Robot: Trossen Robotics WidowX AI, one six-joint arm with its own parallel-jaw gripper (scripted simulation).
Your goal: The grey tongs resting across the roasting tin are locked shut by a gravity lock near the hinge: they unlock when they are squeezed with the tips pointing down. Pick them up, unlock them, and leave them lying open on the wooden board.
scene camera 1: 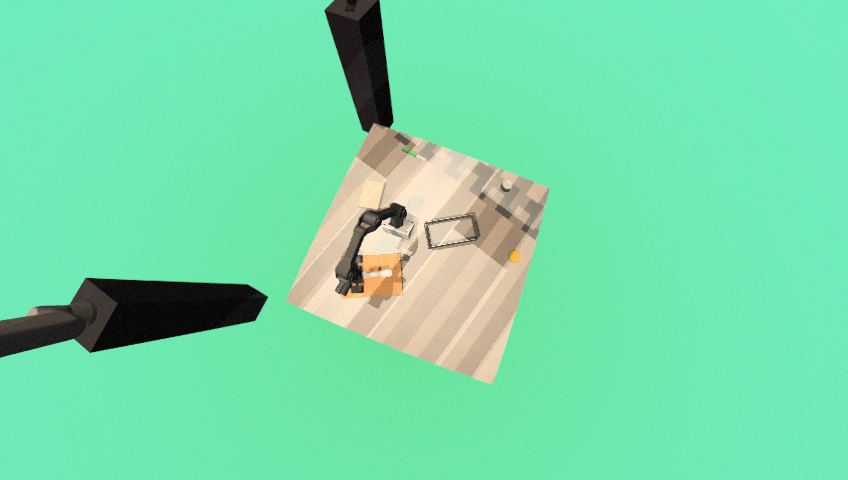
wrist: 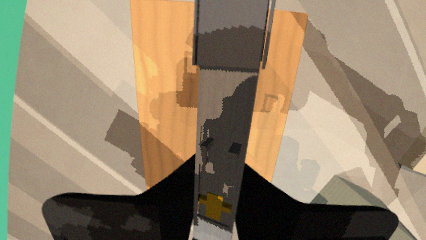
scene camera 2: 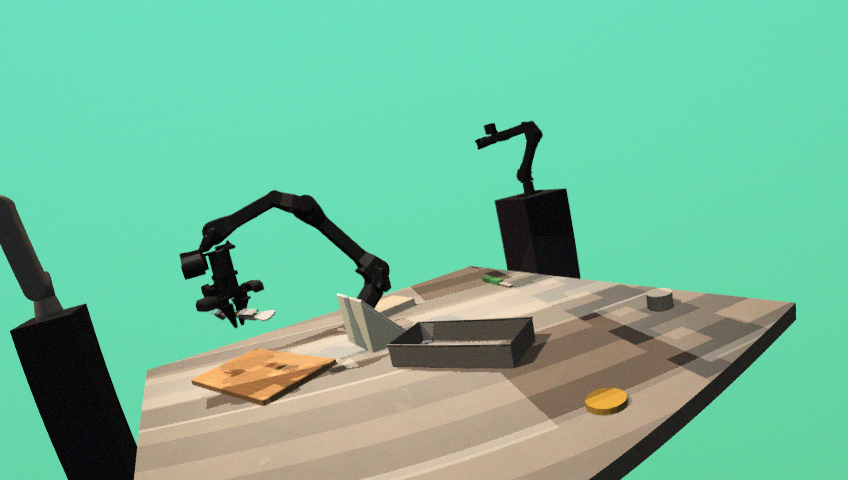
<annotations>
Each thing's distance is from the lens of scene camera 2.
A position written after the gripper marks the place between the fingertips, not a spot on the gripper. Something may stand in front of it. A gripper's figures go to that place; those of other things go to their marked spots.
gripper point(scene camera 2: 239, 326): 1.34 m
wooden board point(scene camera 2: 261, 376): 1.30 m
grey roasting tin point(scene camera 2: 501, 343): 1.02 m
The marked spots on the wooden board and the grey roasting tin are 0.62 m apart.
</annotations>
